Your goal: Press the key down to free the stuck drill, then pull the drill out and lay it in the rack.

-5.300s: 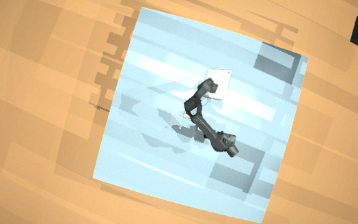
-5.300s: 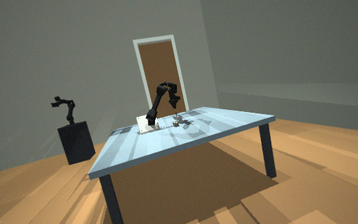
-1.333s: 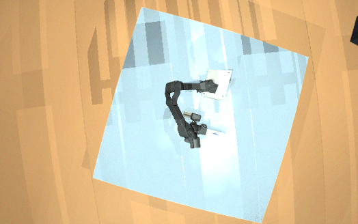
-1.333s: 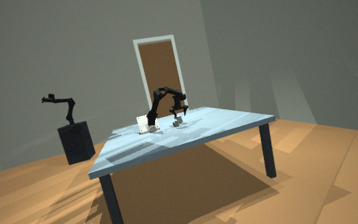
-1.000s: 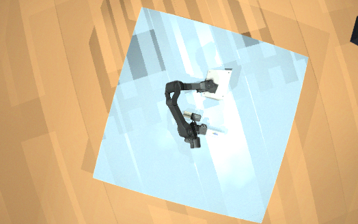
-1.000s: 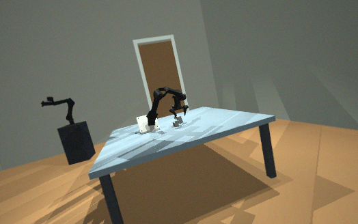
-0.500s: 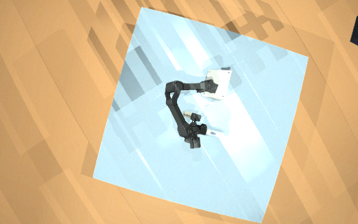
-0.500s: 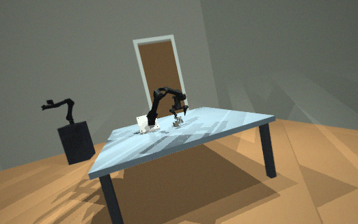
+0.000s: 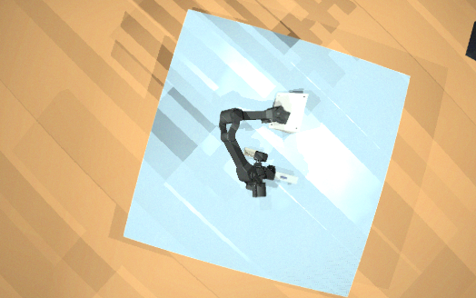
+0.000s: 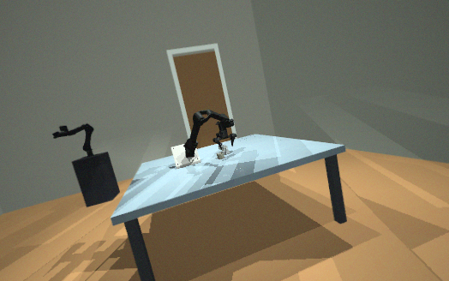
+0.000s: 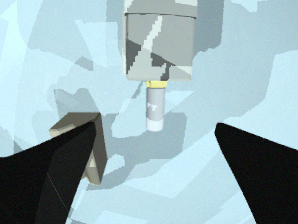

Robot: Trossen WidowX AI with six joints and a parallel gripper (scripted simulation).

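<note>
Now: gripper tip 10 mm past the drill, 60 mm to the right of it and 10 mm above it. Round my gripper tip: pale grey holder block: 20 mm behind, 120 mm to the left, 20 mm below; then dark stub: 20 mm behind, 150 mm to the left.
</note>
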